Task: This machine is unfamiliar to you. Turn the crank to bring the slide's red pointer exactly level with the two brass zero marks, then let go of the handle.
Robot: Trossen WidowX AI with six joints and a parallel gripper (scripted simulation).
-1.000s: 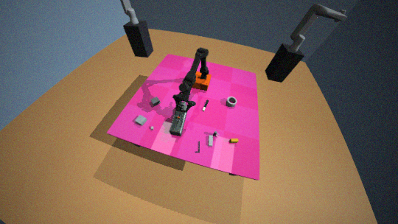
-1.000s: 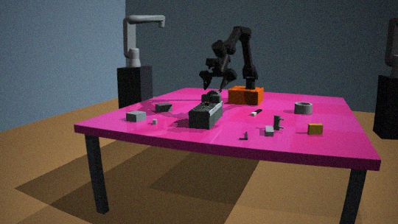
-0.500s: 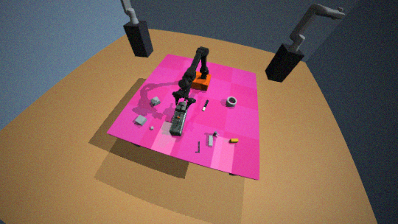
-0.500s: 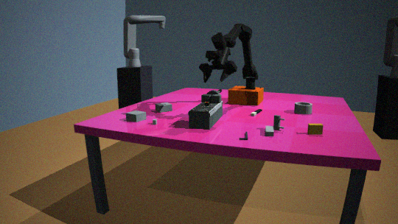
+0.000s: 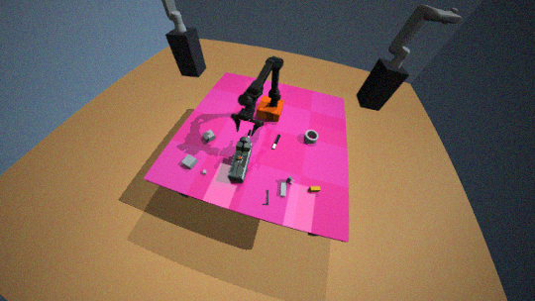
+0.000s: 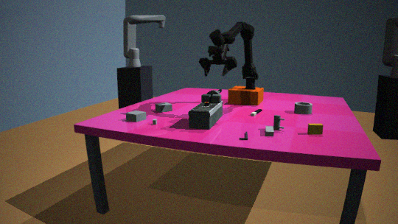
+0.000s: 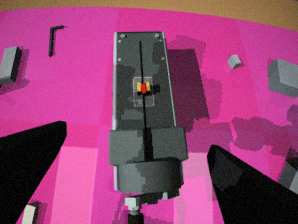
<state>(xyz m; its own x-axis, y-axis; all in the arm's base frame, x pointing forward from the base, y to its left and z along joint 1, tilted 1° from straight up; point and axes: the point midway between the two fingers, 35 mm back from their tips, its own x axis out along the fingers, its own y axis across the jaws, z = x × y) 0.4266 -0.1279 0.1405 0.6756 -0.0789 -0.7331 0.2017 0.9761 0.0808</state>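
Now: gripper tip 9 cm above the dark crank handle, 8 cm past it and 1 cm to the right of it. From my gripper tip the other things lie so: small cube 22 cm to the right, 20 cm ahead, 19 cm below; then black-and-white stick 20 cm to the left, 20 cm below, 12 cm behind; then red pointer 12 cm below, 10 cm ahead, 1 cm to the right.
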